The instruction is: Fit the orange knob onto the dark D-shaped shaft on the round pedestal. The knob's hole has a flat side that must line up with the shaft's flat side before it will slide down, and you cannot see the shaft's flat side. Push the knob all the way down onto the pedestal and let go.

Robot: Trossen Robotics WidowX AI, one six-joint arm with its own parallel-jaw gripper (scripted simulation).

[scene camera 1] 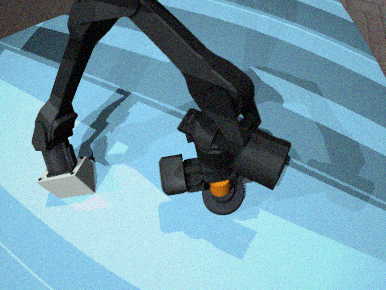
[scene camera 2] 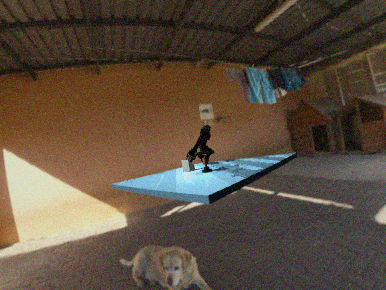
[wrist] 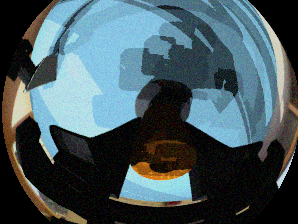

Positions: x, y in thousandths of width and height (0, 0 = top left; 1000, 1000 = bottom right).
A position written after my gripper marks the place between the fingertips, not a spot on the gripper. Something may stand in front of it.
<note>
My gripper (scene camera 1: 569, 633) carries an orange knob. I also see a dark round pedestal (scene camera 1: 584, 709).
My gripper is seen too in the wrist view (wrist: 545, 551). The dark round pedestal shows as well in the wrist view (wrist: 529, 408).
</note>
